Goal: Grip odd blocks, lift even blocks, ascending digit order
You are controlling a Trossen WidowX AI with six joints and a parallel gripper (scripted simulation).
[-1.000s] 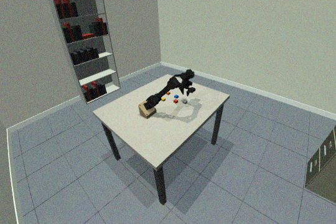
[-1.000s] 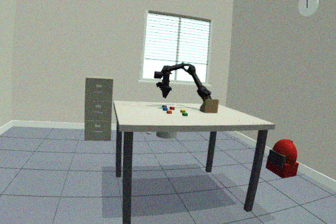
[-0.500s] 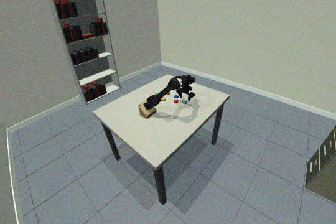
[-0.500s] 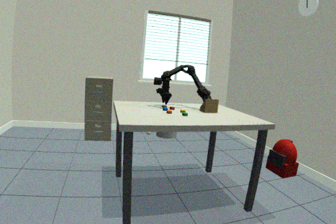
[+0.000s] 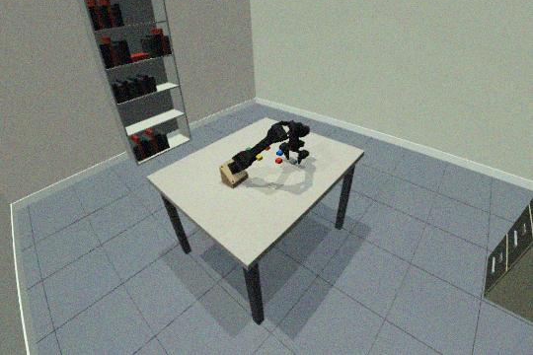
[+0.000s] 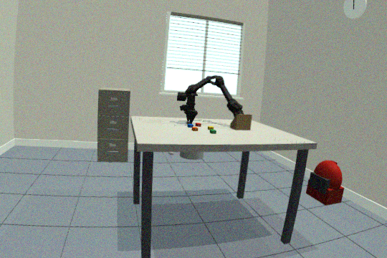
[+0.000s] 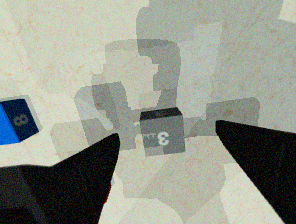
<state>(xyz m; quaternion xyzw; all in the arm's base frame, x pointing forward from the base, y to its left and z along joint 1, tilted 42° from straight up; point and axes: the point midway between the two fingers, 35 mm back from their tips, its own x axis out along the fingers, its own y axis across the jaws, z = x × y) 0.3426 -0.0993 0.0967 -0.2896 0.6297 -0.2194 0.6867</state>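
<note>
Right now the grey block is right at my gripper tip. The rest, counted from my gripper tip: yellow block 11 cm behind, 19 cm to the left; red block 5 cm behind, 8 cm to the left; blue block 2 cm ahead, 13 cm to the left.
</note>
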